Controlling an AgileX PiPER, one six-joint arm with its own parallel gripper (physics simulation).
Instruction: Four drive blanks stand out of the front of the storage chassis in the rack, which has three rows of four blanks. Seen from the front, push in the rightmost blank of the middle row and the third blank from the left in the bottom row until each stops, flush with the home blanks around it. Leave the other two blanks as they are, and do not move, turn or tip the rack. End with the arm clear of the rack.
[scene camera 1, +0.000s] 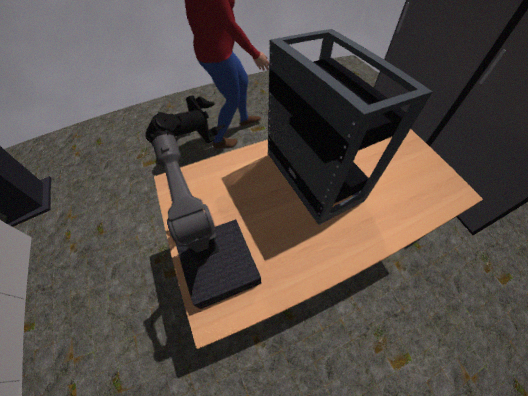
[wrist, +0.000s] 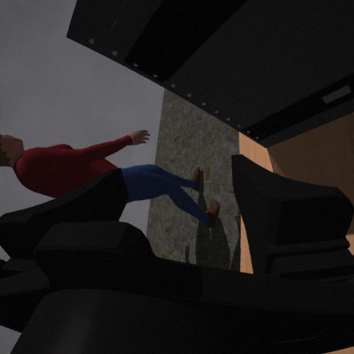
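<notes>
The rack stands upright on the table, its dark front facing the arm. A dark grey front panel shows in it, with a black band and a small light label below. The single drive blanks cannot be made out, so how far any stands out cannot be told. My gripper is open, with nothing between its fingers. It is held out beyond the table's edge, to the left of the rack in the scene view, apart from it.
The arm rises from a dark ribbed block on the wooden table. A person in a red top stands beyond the table, near the gripper and rack. Dark cabinets stand behind the rack at the right.
</notes>
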